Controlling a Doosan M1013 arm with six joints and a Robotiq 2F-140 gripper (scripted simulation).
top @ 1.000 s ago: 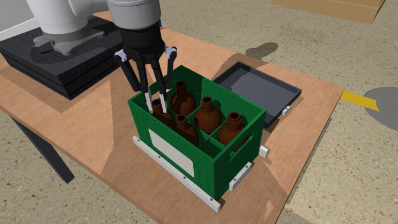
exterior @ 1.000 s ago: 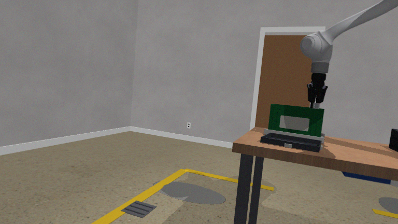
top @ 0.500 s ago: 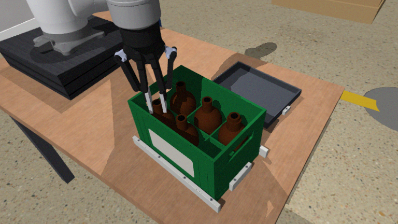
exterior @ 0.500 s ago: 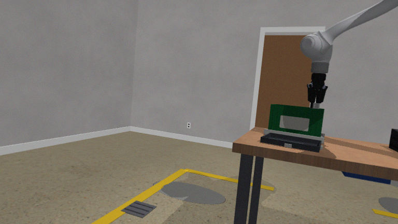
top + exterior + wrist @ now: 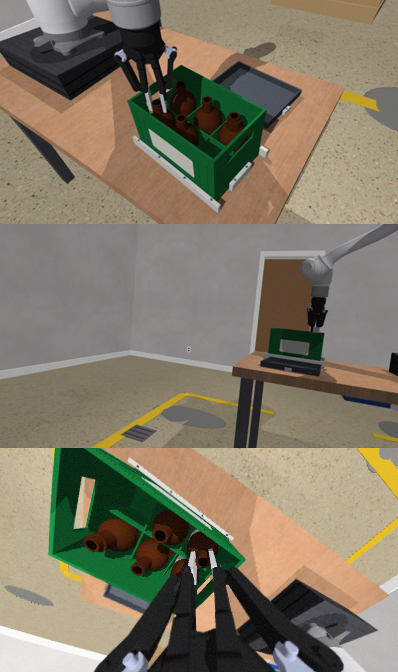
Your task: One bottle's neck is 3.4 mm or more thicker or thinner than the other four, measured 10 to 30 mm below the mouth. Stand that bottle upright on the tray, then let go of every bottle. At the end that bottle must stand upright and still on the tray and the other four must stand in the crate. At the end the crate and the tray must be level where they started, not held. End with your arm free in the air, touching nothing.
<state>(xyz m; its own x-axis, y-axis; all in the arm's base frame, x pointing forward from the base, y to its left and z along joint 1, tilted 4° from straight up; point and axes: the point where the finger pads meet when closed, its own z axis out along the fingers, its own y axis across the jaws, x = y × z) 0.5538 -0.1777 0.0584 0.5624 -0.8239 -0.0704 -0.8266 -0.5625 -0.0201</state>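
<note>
Right now my hand is 90 mm short of the crate, 30 mm to the right of it and 90 mm above it. The rest, counted from my hand: grey tray (130 mm ahead, 310 mm to the left, 160 mm below).
</note>
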